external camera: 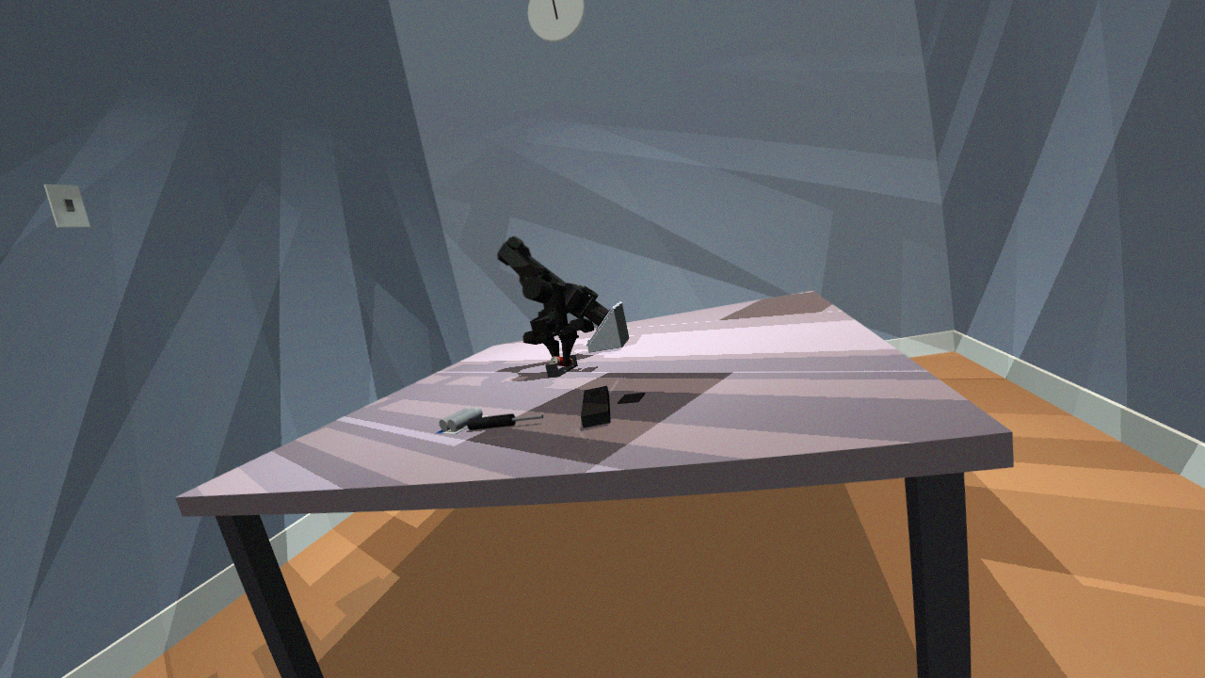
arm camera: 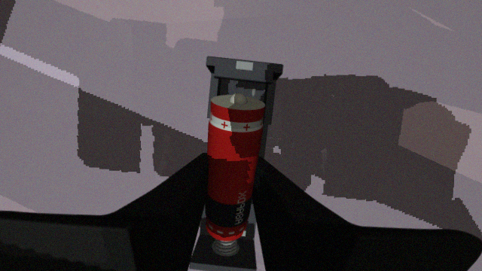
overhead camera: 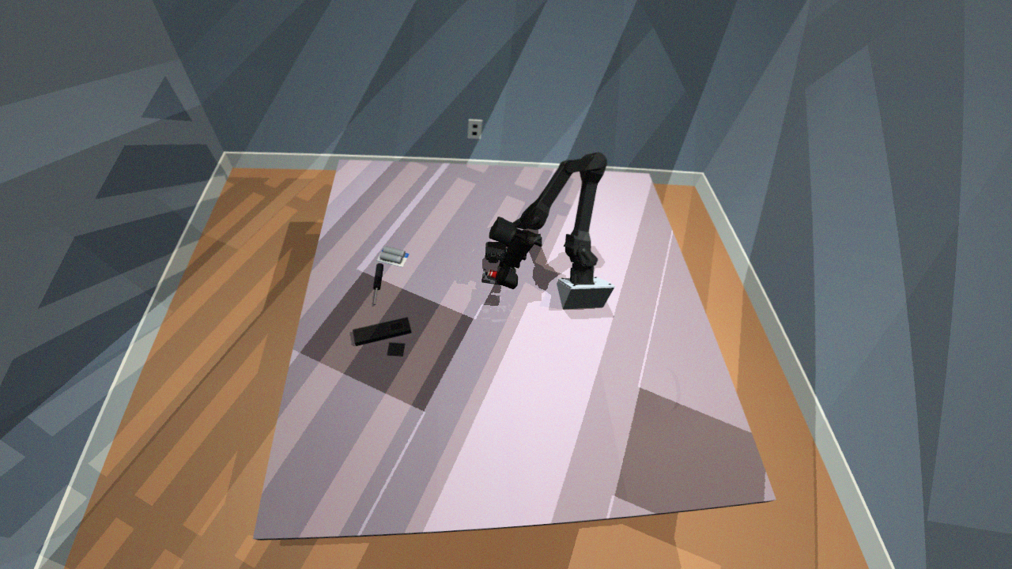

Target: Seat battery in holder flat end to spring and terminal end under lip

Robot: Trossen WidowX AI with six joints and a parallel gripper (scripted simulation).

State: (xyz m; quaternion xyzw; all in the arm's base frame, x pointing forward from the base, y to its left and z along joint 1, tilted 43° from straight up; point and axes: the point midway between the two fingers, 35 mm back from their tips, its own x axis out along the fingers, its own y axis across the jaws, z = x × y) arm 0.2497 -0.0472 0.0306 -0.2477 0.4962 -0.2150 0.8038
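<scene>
My gripper tip is now 10 mm below the battery. From my gripper tip the other things lie so: black battery cover (300 mm ahead, 260 mm to the left, 20 mm below); screwdriver (380 mm ahead, 50 mm to the left, 10 mm below); black remote (340 mm ahead, 200 mm to the left).
</scene>
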